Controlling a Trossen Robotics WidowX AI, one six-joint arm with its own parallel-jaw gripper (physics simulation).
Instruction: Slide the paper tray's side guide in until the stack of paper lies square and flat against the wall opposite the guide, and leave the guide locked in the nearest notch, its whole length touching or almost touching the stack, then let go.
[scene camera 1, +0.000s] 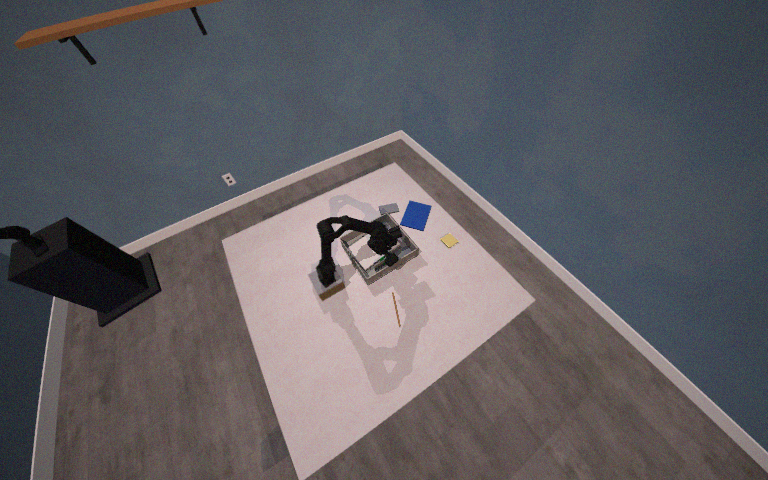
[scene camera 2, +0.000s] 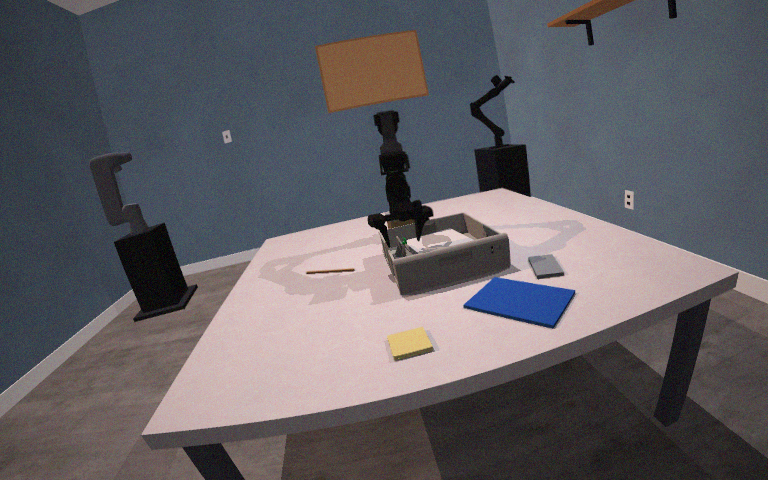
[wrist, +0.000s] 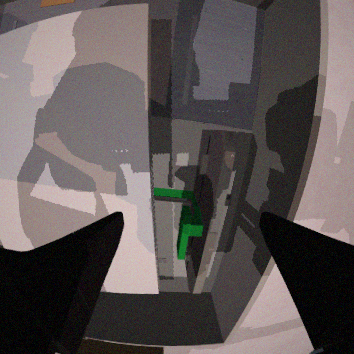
On the table rest a blue book (scene camera 2: 542, 305) and a yellow sticky pad (scene camera 2: 413, 342). Also in view: my gripper (scene camera 2: 403, 244) and a white paper stack (scene camera 2: 448, 237).
The white paper stack shows as well in the wrist view (wrist: 83, 149). My gripper is seen too in the wrist view (wrist: 192, 219). The wrist view does not show the blue book: it is out of frame. The wrist view does not show the yellow sticky pad: it is out of frame.
